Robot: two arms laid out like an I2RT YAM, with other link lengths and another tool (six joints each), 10 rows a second.
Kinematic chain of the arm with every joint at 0, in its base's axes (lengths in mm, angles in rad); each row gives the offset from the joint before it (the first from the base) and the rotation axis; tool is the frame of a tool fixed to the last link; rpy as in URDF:
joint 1: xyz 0 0 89.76 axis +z
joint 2: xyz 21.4 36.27 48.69 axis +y
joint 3: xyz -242.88 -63.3 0 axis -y
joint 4: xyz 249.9 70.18 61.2 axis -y
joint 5: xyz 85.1 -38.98 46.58 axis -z
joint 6: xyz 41.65 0 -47.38 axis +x
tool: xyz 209 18 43 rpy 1.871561 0.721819 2.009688
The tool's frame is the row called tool.
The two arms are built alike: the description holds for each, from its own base.
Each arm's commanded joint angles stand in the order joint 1, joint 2, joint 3, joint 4, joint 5, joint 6.
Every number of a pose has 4 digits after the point. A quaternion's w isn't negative.
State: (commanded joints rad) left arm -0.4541 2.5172 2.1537 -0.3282 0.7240 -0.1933; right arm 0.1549 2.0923 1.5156 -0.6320 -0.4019 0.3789
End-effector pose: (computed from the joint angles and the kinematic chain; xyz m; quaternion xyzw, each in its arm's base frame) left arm 0.5858 -0.4444 0.0930 0.5973 0.7134 -0.1954 0.3099; right arm 0.5175 0.1850 -0.0147 -0.3923 -0.8495 -0.3311 0.1216
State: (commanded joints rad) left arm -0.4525 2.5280 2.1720 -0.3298 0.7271 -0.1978; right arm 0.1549 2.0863 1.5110 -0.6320 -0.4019 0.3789
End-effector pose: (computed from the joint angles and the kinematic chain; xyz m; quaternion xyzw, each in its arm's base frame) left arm 0.5884 -0.4450 0.0944 0.5961 0.7132 -0.1969 0.3119; right arm 0.5167 0.1849 -0.0134 -0.3920 -0.8496 -0.3315 0.1211
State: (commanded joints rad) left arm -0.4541 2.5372 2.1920 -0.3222 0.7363 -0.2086; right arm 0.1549 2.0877 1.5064 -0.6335 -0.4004 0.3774
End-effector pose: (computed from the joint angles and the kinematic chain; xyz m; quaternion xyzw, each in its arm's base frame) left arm 0.5900 -0.4488 0.1003 0.5954 0.7098 -0.2017 0.3179; right arm 0.5145 0.1843 -0.0163 -0.3929 -0.8498 -0.3289 0.1234
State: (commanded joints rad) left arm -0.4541 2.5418 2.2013 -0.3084 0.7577 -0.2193; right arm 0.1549 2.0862 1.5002 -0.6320 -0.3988 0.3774
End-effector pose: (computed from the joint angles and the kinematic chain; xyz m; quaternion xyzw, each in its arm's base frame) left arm 0.5891 -0.4528 0.1068 0.5963 0.7036 -0.2110 0.3238; right arm 0.5130 0.1837 -0.0179 -0.3938 -0.8498 -0.3275 0.1242
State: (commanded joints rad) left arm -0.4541 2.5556 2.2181 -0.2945 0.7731 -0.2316; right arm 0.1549 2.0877 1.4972 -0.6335 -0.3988 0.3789
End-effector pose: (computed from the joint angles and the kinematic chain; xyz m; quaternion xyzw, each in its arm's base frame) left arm 0.5901 -0.4564 0.1100 0.5958 0.6995 -0.2185 0.3287; right arm 0.5113 0.1833 -0.0201 -0.3954 -0.8493 -0.3261 0.1266
